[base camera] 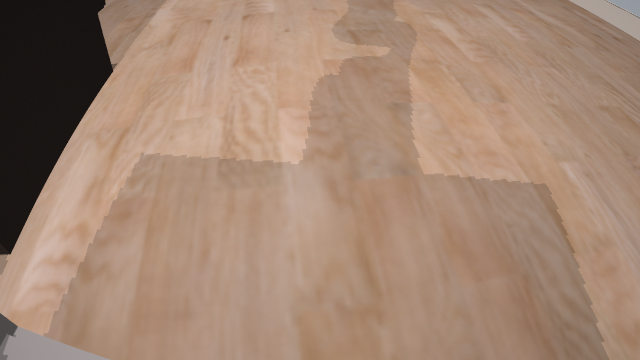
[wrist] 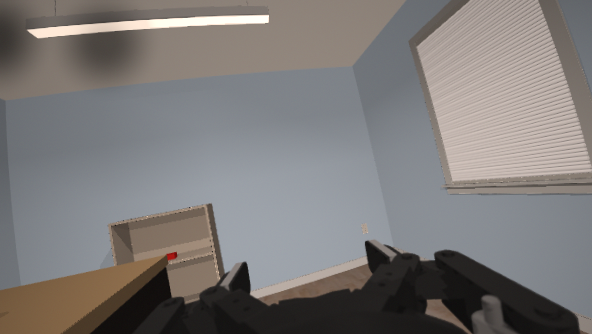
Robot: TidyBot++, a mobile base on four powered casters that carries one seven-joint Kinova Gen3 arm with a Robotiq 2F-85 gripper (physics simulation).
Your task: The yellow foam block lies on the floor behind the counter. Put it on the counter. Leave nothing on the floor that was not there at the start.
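Places are measured from the arm's base along level axes (x back, y right, z up), in millimetres.
Pixels of known places: gripper, fingertip midpoint: (wrist: pixel 308 265).
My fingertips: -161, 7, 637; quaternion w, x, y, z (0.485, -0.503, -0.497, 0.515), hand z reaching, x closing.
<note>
Behind a point stands the place of what it marks, as x, y, z.
The counter shows its brown top (wrist: pixel 95 287) {-577, -614, 514} at the lower left of the wrist view and its dark side (base camera: pixel 45 100) {-491, -484, -301} along the left edge of the base camera view. My gripper (wrist: pixel 308 265) {-161, 7, 637} is open and empty, its fingers wide apart in front of the far wall, to the right of the counter. The yellow foam block does not show in either view.
Wooden floor (base camera: pixel 240 100) {-631, -180, -396} runs along the counter's side, with the robot's shadow on it. A pale shelf unit (wrist: pixel 215 235) {-2011, -863, 354} stands by the far wall. A small red thing (wrist: pixel 172 256) {-1835, -1204, 271} shows at the counter's far corner; whether on the counter or shelf, I cannot tell.
</note>
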